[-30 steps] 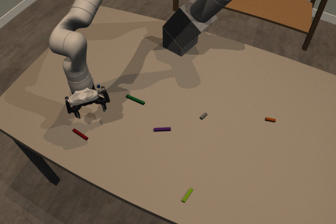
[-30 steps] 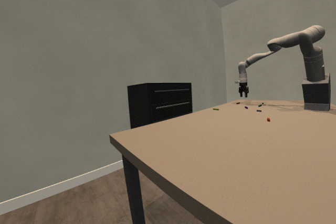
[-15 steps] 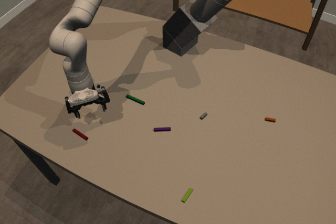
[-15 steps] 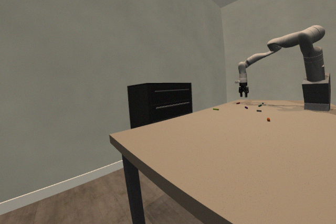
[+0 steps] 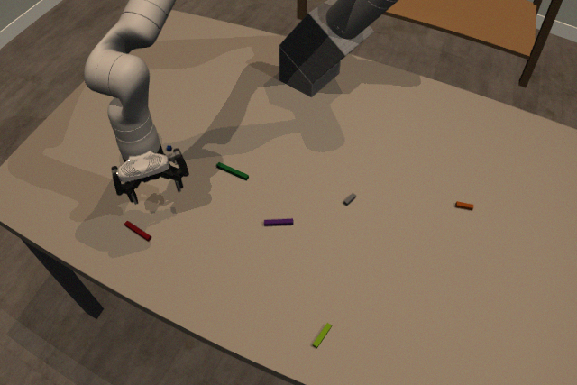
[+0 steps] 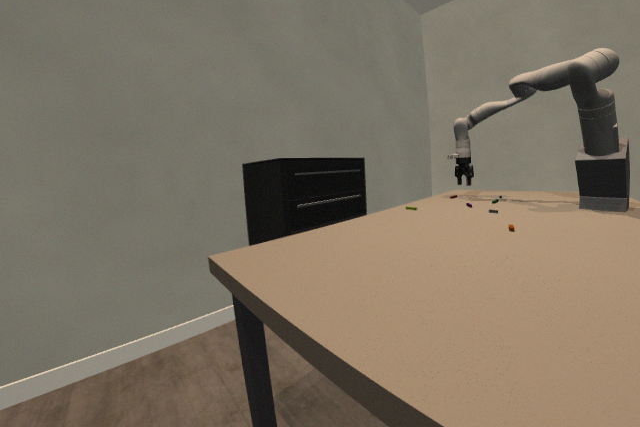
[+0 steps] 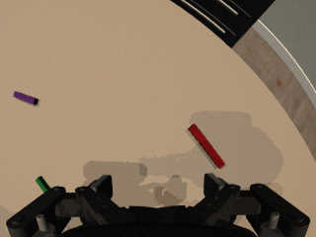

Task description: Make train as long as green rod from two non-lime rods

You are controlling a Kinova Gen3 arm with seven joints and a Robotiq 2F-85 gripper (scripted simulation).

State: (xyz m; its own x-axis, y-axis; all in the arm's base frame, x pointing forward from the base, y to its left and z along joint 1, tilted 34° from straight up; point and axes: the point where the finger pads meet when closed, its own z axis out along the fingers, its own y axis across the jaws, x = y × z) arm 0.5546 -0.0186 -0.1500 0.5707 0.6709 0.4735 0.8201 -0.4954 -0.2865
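Now: the blue rod 14 cm behind my hand, 12 cm to the right of it and 7 cm below it. Round my hand: green rod 18 cm behind, 7 cm below, 5 cm to the left; then red rod 7 cm below, 7 cm ahead, 2 cm to the right; then purple rod 21 cm to the left, 12 cm behind, 7 cm below.
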